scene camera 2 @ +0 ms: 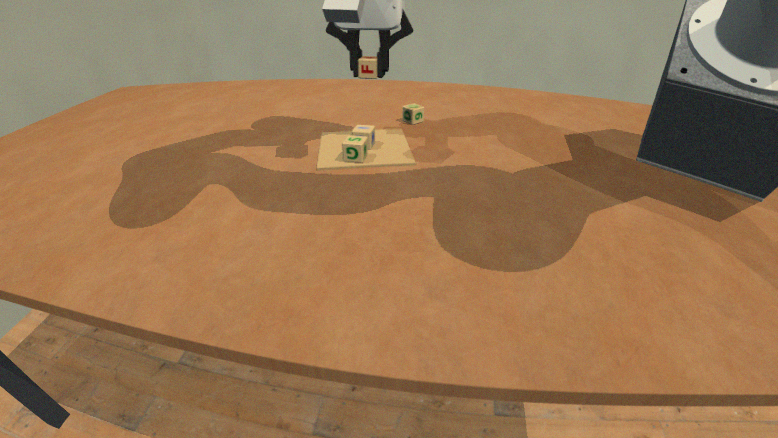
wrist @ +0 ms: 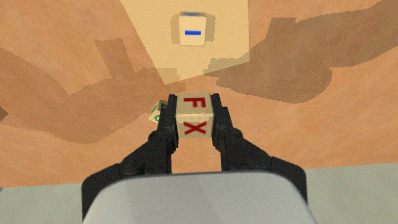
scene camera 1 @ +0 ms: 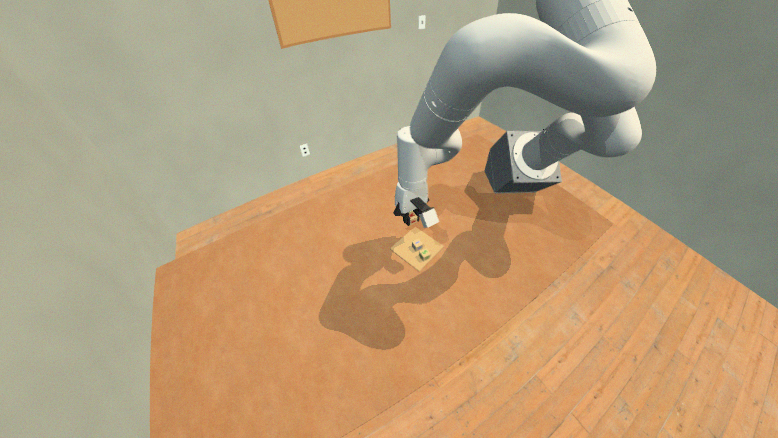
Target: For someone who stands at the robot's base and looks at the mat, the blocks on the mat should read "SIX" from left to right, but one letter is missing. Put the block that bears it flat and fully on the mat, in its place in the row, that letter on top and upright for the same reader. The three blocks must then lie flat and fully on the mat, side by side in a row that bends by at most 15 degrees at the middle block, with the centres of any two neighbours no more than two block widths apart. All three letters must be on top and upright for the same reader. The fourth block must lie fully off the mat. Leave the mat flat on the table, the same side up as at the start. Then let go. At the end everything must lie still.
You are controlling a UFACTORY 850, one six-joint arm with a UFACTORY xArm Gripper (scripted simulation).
Labels:
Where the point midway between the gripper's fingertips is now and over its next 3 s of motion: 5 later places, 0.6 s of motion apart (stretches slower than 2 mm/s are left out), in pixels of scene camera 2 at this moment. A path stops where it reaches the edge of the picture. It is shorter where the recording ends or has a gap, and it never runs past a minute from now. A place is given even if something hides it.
My gripper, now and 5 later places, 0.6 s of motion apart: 369, 75; 370, 78; 371, 111; 371, 131; 371, 133; 371, 132

